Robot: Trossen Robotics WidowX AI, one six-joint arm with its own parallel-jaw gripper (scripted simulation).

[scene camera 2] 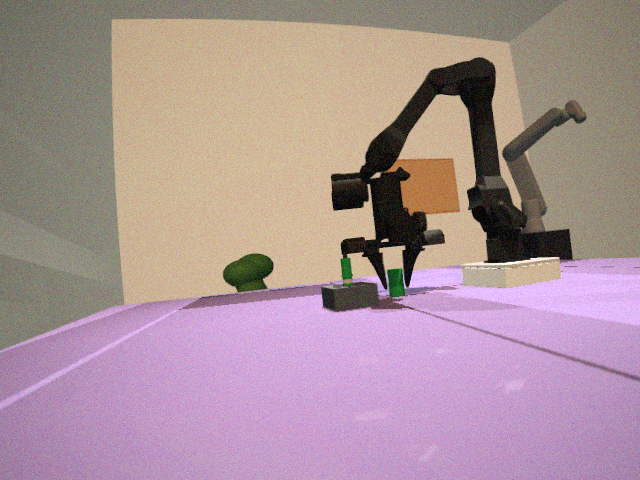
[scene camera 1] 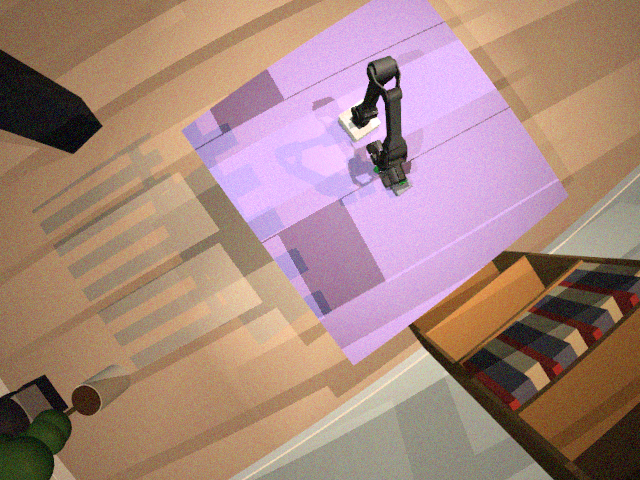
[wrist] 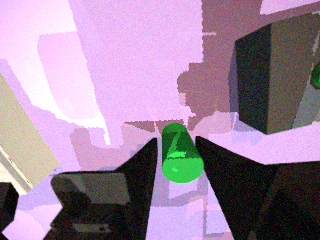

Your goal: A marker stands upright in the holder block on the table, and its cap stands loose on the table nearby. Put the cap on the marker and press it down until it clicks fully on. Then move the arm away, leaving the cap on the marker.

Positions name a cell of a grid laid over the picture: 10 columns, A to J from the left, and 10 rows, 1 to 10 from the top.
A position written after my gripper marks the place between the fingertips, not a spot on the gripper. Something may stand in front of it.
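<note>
My gripper (scene camera 2: G7), same gripper (wrist: F6). Green cap (wrist: F7) visible.
</note>
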